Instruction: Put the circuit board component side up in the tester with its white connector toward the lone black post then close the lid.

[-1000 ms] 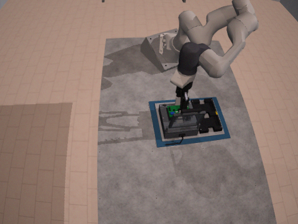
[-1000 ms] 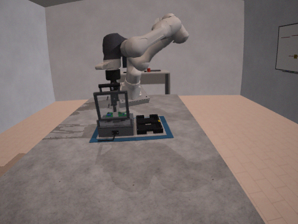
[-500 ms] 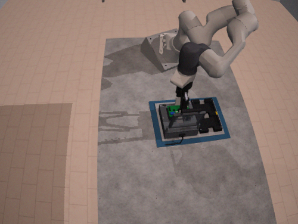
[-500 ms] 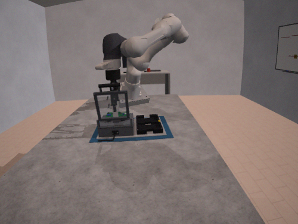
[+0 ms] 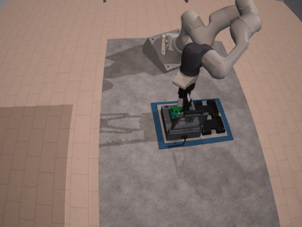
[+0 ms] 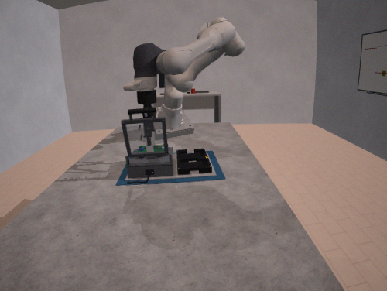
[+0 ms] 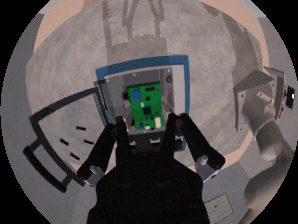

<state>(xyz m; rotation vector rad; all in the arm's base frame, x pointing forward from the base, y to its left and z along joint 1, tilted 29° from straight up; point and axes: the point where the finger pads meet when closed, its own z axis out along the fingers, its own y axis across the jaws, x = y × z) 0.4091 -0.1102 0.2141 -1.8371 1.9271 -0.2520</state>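
Right now my hand is 2 cm above the green circuit board. Also, from my hand: tester bed: 4 cm below, 1 cm to the left, 1 cm ahead; framed clear lid: 13 cm ahead, 8 cm above.
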